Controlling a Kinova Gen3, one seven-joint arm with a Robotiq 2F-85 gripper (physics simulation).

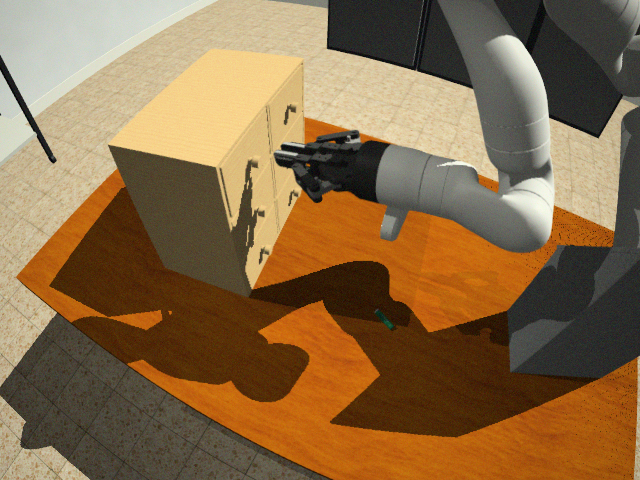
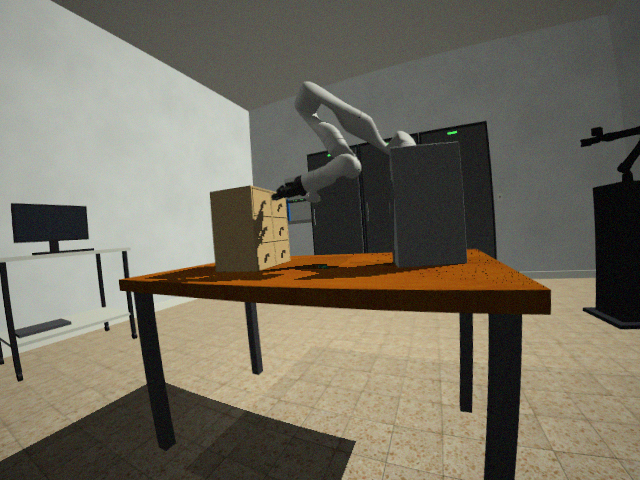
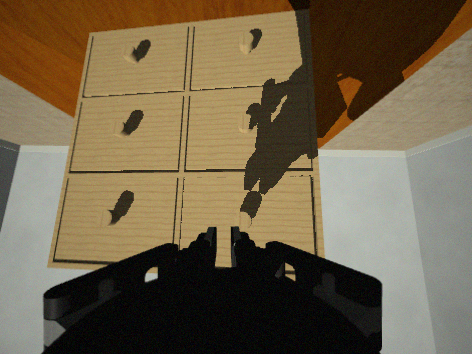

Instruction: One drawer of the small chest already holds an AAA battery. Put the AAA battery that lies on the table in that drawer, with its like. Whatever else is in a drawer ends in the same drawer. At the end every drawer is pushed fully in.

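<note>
The small wooden chest (image 1: 196, 103) (image 2: 235, 227) (image 3: 182, 132) stands on the table with two columns of three drawers. The drawer fronts look flush, and what lies inside is hidden. The green AAA battery (image 1: 385, 319) (image 2: 321, 266) lies on the table in the arm's shadow, away from the chest. My gripper (image 1: 279, 152) (image 2: 273, 196) (image 3: 223, 238) points at the upper part of the chest front. Its fingers are almost together, with a narrow gap and nothing seen between them. The knob (image 1: 253, 162) (image 3: 245, 220) of the near column's top drawer is beside the fingertips, not between them.
The wooden table (image 1: 330, 341) (image 2: 351, 297) carries a large grey block (image 1: 573, 315) (image 2: 429, 206) beside the arm. Dark cabinets (image 1: 377, 31) (image 2: 336, 206) stand behind the table. The arm's shadows fall over the chest front and table.
</note>
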